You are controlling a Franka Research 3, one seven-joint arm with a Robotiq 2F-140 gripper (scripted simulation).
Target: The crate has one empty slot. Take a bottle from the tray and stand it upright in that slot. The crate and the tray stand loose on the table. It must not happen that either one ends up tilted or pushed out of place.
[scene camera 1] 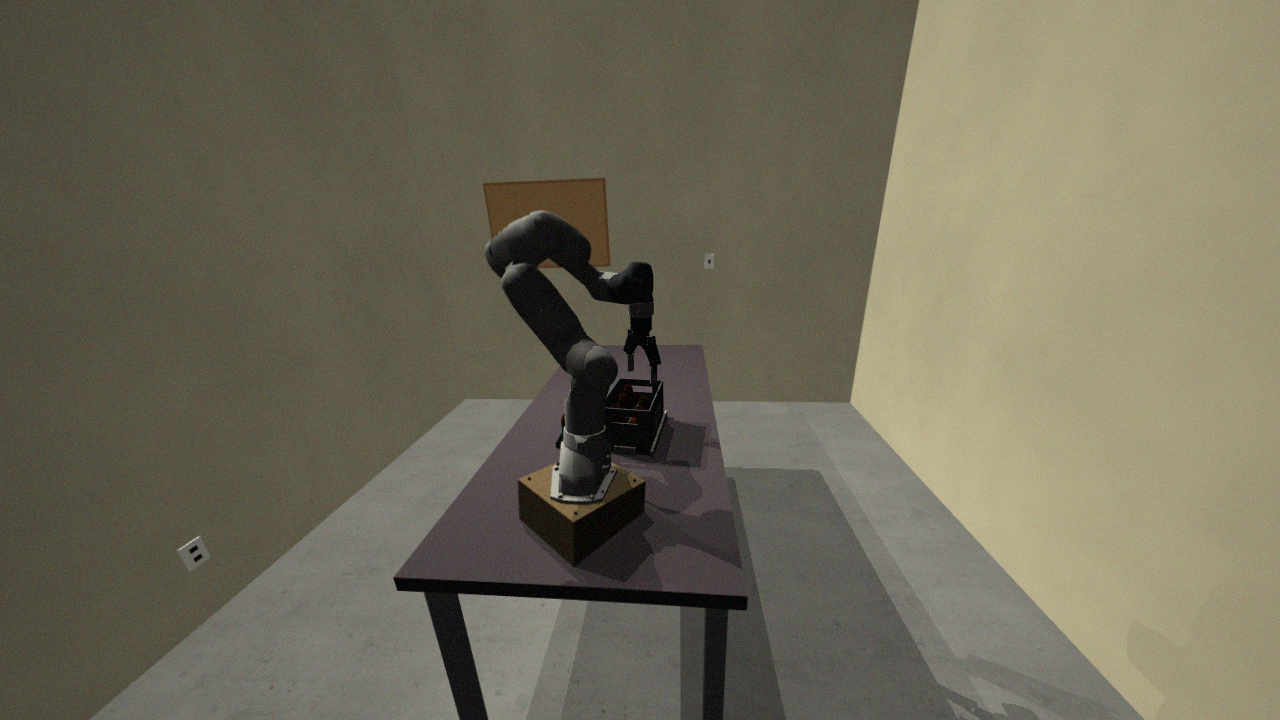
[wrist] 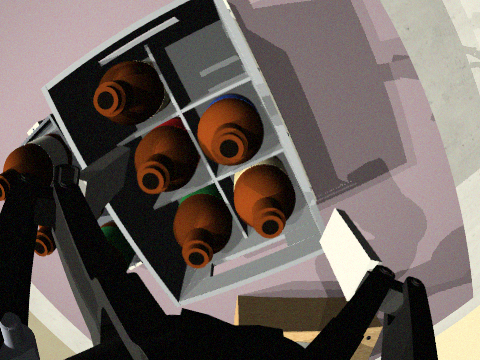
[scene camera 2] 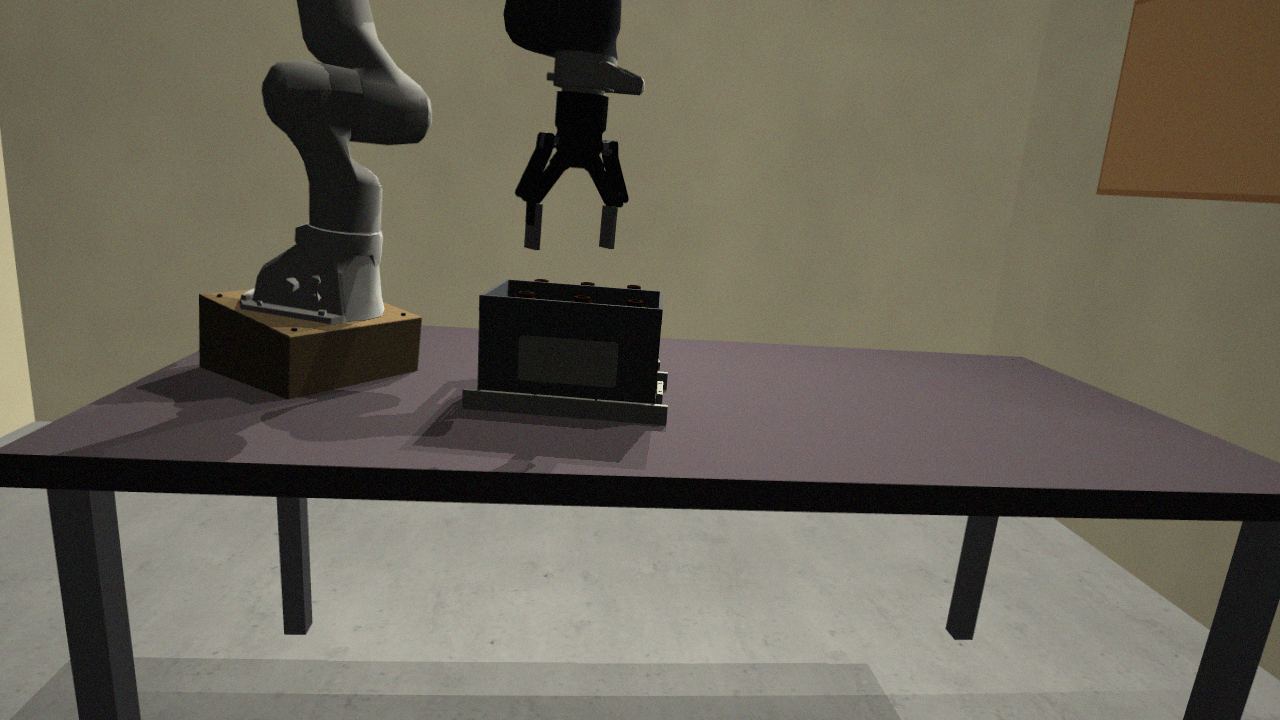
Labels:
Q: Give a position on a dark crate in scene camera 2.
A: At 608, 351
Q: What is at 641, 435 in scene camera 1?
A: A dark crate.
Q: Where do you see a dark crate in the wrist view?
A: At 193, 55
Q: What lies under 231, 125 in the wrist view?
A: A glass bottle.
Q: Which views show my gripper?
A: Scene camera 1, the wrist view and scene camera 2: all of them.

